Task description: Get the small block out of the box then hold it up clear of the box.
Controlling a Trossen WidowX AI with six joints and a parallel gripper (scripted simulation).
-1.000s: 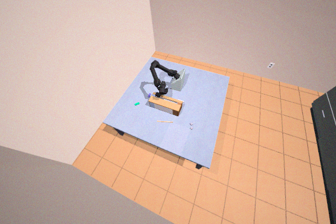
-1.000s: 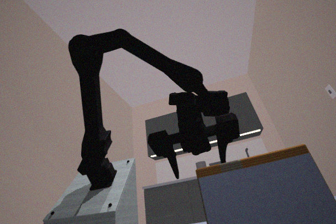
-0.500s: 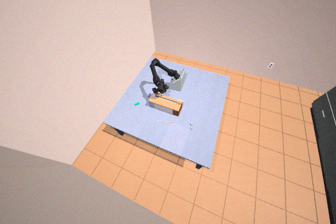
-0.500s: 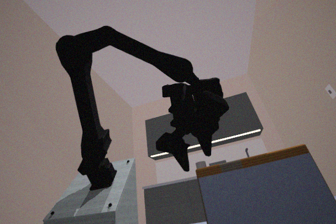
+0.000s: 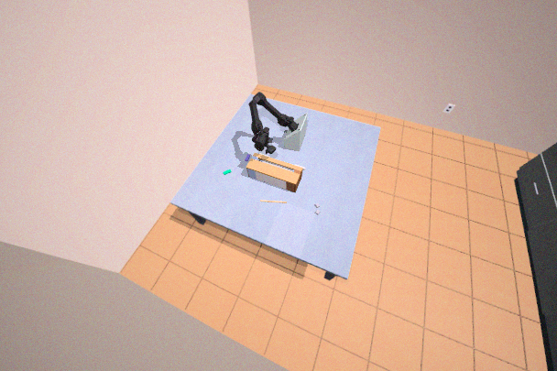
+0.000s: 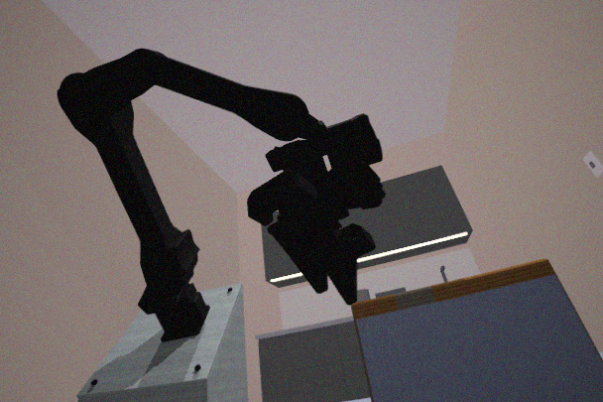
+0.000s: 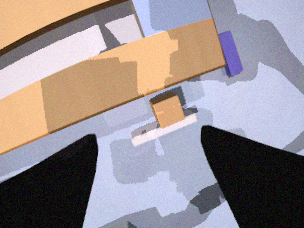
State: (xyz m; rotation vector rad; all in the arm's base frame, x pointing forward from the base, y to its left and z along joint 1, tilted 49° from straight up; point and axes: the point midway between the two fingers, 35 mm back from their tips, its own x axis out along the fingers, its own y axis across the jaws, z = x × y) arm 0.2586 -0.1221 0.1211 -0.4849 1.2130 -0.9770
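Now: gripper tip 13 cm above the brown block, 3 cm to the left of it and 3 cm past it. The rest, counted from my gripper tip: clear-fronted box 12 cm to the left, 9 cm below, 6 cm ahead; then purple block 15 cm to the right, 14 cm below; then green piece 25 cm to the right, 17 cm ahead, 14 cm below.
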